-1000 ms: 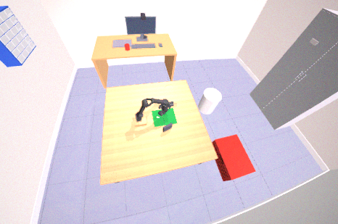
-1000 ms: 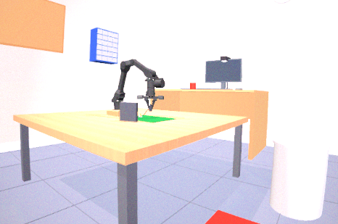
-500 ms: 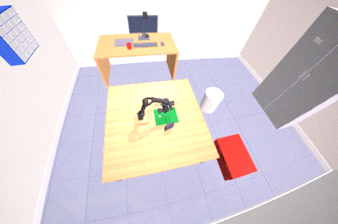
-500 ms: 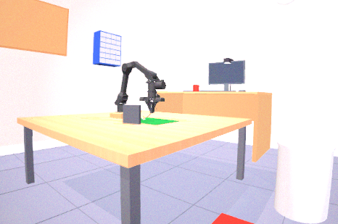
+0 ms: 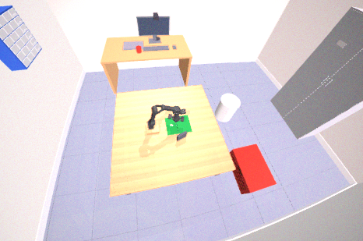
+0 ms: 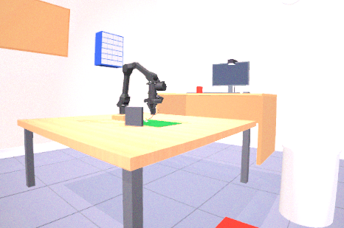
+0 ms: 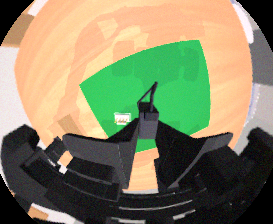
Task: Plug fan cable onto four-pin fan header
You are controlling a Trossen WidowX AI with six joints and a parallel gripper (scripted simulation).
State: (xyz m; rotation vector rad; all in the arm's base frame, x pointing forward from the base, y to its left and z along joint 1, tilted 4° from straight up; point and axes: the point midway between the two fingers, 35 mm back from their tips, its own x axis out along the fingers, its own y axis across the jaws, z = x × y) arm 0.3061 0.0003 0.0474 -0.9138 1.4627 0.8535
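The green board is 30 mm ahead of my gripper tip, 20 mm to the right of it and 80 mm below it. From my gripper tip the other things lie so: small dark plug: 10 mm to the left, 10 mm above; then dark fan: 20 mm ahead, 190 mm to the right, 10 mm below.
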